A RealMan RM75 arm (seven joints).
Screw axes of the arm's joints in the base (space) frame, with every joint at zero. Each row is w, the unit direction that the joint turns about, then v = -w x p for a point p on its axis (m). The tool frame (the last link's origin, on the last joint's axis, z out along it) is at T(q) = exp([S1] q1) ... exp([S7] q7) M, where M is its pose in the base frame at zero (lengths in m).
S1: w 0 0 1 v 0 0 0
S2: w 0 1 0 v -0.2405 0 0
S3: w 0 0 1 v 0 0 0
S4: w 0 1 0 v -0.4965 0 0
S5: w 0 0 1 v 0 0 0
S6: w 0 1 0 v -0.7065 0 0
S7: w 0 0 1 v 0 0 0
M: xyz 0 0 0.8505 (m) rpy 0 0 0 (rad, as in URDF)
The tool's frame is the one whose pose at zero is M.
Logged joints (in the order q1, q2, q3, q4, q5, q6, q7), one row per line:
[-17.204, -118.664, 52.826, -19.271, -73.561, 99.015, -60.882]
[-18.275, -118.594, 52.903, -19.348, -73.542, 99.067, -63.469]
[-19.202, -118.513, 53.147, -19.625, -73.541, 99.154, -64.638]
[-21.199, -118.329, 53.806, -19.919, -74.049, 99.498, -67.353]
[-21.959, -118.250, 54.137, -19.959, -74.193, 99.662, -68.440]
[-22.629, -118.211, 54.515, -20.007, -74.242, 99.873, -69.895]
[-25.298, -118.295, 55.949, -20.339, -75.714, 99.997, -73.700]
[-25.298, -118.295, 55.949, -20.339, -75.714, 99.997, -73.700]
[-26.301, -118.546, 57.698, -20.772, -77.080, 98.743, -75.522]
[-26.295, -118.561, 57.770, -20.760, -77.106, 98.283, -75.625]
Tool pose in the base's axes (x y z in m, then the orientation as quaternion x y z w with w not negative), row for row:
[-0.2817, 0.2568, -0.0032, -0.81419, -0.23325, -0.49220, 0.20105]
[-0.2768, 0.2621, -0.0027, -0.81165, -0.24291, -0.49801, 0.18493]
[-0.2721, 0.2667, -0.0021, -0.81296, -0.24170, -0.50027, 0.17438]
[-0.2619, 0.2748, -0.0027, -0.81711, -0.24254, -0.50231, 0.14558]
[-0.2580, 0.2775, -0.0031, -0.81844, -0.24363, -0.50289, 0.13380]
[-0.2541, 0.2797, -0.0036, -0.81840, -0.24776, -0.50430, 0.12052]
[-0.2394, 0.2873, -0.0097, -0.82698, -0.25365, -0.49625, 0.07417]
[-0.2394, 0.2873, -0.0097, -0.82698, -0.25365, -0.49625, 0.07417]
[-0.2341, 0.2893, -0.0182, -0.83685, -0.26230, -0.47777, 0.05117]
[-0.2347, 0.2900, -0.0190, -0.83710, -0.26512, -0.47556, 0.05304]
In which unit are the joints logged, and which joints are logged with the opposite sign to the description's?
The joints are logged in degrees. Opposite sign: q4, q5.
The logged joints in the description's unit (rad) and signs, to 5 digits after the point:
[-0.30027, -2.07108, 0.92199, 0.33634, 1.28388, 1.72814, -1.06259]
[-0.31896, -2.06986, 0.92333, 0.33769, 1.28355, 1.72905, -1.10774]
[-0.33514, -2.06844, 0.92759, 0.34252, 1.28353, 1.73056, -1.12815]
[-0.36999, -2.06523, 0.93909, 0.34765, 1.29240, 1.73657, -1.17553]
[-0.38326, -2.06385, 0.94487, 0.34835, 1.29491, 1.73943, -1.19450]
[-0.39495, -2.06317, 0.95147, 0.34919, 1.29577, 1.74311, -1.21990]
[-0.44153, -2.06464, 0.97649, 0.35498, 1.32146, 1.74528, -1.28631]
[-0.44153, -2.06464, 0.97649, 0.35498, 1.32146, 1.74528, -1.28631]
[-0.45904, -2.06902, 1.00702, 0.36254, 1.34530, 1.72339, -1.31811]
[-0.45893, -2.06928, 1.00828, 0.36233, 1.34575, 1.71536, -1.31991]

